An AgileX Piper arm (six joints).
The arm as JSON. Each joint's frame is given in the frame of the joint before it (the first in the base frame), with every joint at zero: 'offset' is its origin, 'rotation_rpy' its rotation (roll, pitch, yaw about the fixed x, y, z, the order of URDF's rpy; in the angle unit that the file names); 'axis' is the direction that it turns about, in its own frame. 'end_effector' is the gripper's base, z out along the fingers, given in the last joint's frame.
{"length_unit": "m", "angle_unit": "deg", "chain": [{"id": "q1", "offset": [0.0, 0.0, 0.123], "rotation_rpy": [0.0, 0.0, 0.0], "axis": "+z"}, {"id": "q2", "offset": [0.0, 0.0, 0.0], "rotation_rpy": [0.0, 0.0, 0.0], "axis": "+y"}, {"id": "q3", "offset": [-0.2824, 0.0, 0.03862], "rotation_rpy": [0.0, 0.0, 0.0], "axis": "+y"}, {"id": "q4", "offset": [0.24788, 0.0, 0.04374], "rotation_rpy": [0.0, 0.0, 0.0], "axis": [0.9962, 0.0, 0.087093]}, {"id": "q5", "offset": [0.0, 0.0, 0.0], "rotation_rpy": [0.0, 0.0, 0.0], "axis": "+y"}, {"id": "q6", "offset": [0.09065, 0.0, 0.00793], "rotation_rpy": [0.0, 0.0, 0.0], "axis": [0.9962, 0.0, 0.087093]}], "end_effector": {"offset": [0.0, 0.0, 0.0], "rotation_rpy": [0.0, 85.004, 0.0]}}
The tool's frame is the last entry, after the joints.
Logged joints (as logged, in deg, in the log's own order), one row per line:
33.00 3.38 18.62 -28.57 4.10 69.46
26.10 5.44 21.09 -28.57 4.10 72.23
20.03 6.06 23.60 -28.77 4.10 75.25
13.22 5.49 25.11 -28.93 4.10 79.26
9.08 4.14 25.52 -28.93 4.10 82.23
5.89 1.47 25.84 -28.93 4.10 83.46
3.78 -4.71 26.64 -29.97 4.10 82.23
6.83 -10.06 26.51 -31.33 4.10 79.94
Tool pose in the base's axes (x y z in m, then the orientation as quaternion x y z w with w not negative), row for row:
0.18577 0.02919 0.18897 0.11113 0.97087 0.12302 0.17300
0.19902 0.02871 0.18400 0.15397 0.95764 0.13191 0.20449
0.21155 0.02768 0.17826 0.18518 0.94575 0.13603 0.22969
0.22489 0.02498 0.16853 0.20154 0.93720 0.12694 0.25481
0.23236 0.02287 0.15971 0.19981 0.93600 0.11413 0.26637
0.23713 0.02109 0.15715 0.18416 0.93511 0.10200 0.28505
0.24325 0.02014 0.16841 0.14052 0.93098 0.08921 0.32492
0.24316 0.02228 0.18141 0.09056 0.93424 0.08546 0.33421
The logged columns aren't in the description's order. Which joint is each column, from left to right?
Columns, left to right: q5, q6, q4, q3, q1, q2.
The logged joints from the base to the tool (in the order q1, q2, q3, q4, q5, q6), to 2 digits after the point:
4.10 69.46 -28.57 18.62 33.00 3.38
4.10 72.23 -28.57 21.09 26.10 5.44
4.10 75.25 -28.77 23.60 20.03 6.06
4.10 79.26 -28.93 25.11 13.22 5.49
4.10 82.23 -28.93 25.52 9.08 4.14
4.10 83.46 -28.93 25.84 5.89 1.47
4.10 82.23 -29.97 26.64 3.78 -4.71
4.10 79.94 -31.33 26.51 6.83 -10.06

